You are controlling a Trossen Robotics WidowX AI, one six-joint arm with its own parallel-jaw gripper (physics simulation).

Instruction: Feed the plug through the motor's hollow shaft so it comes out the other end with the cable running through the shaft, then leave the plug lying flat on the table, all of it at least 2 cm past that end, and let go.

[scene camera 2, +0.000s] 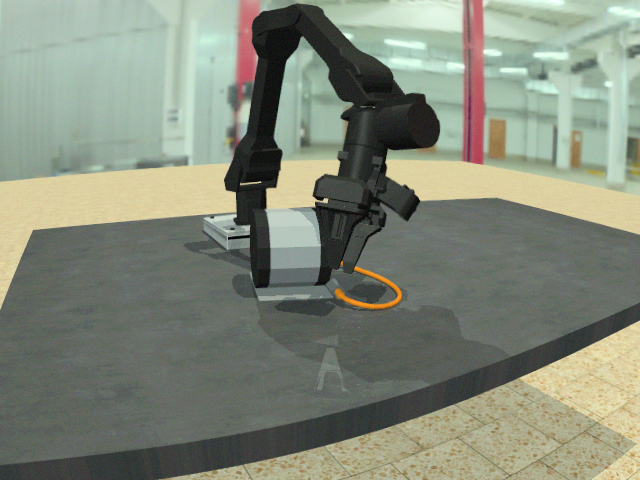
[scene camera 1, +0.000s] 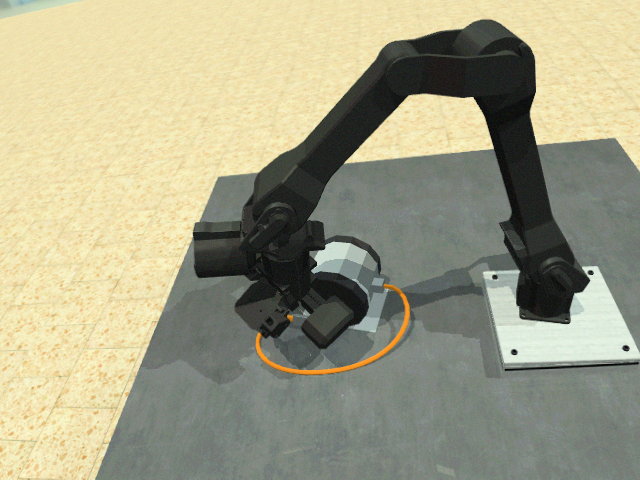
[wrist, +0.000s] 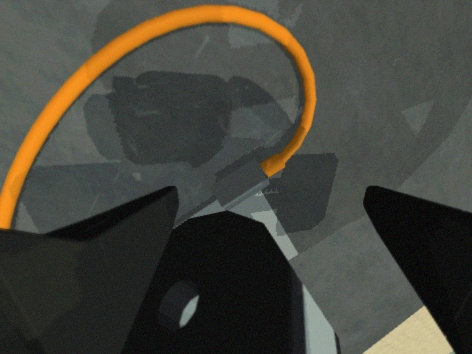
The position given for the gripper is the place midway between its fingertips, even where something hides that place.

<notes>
The gripper (scene camera 2: 340,271) is open, holding nothing. Also in view: an orange cable (scene camera 2: 339,293).
The gripper shows as well in scene camera 1 (scene camera 1: 293,310) and in the wrist view (wrist: 270,195). The orange cable also shows in the wrist view (wrist: 147,30).
</notes>
